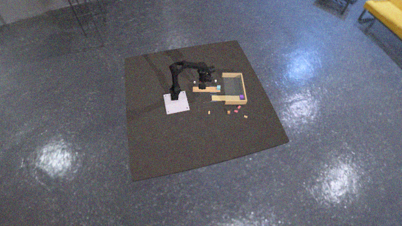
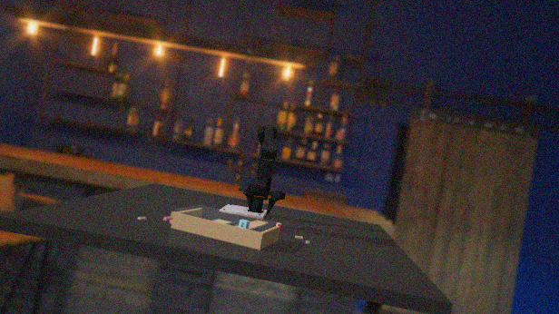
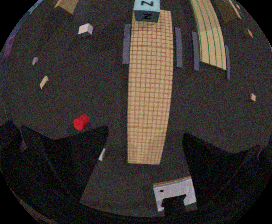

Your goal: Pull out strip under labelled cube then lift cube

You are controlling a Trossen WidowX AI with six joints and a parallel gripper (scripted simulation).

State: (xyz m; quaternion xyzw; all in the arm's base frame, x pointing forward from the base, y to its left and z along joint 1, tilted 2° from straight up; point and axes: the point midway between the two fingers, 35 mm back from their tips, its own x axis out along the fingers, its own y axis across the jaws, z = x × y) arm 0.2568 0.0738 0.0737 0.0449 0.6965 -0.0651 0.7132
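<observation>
Now: gripper tip 10 cm to the right of the red piece and 4 cm above it.
</observation>
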